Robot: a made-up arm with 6 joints.
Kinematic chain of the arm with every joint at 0, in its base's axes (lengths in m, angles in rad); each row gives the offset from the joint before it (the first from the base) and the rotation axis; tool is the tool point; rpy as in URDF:
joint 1: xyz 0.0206 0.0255 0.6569 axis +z
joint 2: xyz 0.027 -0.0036 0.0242 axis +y
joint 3: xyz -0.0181 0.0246 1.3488 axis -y
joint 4: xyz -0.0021 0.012 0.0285 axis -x
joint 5: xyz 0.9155 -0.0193 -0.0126 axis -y
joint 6: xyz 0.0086 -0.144 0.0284 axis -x
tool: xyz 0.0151 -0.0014 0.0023 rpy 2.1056 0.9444 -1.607
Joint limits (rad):
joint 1: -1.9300..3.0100
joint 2: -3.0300..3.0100
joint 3: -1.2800..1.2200
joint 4: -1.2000..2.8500
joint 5: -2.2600..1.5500
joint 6: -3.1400..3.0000
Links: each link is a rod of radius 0.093 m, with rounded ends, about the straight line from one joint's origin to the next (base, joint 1, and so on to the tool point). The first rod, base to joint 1, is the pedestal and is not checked.
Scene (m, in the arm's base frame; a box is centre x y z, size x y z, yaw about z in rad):
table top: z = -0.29
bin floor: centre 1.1 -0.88 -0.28 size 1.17 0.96 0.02 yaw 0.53
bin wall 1: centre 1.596 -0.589 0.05 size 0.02 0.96 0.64 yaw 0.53
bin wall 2: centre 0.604 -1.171 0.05 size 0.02 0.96 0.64 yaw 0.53
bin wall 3: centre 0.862 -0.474 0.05 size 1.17 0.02 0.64 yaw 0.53
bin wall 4: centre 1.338 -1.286 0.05 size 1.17 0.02 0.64 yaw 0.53
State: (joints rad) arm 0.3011 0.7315 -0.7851 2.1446 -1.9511 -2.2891
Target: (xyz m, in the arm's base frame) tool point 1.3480 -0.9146 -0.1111
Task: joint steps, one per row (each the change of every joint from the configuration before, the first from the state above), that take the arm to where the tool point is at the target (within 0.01 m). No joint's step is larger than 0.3 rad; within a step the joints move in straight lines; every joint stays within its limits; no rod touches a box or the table.
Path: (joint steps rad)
1: -0.2395 0.0630 0.1319 -0.0290 0.0017 0.0004
2: -0.2395 0.0630 0.1319 -0.0290 0.0017 0.0005
3: -0.2394 0.0630 0.1319 -0.0290 0.0017 0.0004
4: -0.2395 0.0630 0.1319 -0.0290 0.0017 0.0004
5: 0.0004 0.2549 0.1223 -0.0043 0.0064 0.0006
6: 0.0004 0.2549 0.1223 -0.0042 0.0065 0.0007

